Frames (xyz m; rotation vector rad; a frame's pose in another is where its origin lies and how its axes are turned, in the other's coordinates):
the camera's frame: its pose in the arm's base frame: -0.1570 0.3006 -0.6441 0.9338 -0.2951 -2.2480
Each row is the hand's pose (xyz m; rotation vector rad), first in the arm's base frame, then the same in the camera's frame.
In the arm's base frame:
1: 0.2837 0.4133 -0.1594 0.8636 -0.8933 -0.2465
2: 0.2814 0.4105 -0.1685 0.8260 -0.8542 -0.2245
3: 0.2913 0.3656 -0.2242 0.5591 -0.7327 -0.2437
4: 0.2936 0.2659 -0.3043 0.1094 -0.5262 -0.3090
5: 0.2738 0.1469 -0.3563 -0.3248 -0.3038 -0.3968
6: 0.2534 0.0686 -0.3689 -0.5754 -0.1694 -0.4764
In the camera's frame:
1: -0.5644 0.3494 0.0361 0.4579 0.6051 1.7897
2: -0.5564 0.3463 0.0313 0.4038 0.6019 1.8295
3: -0.5015 0.3604 -0.0134 0.1510 0.4083 1.9579
4: -0.3930 0.4008 -0.0678 -0.2827 0.0298 2.0711
5: -0.2755 0.4569 -0.0858 -0.7159 -0.3717 2.0522
6: -0.2062 0.4995 -0.0770 -0.9571 -0.6218 1.9605

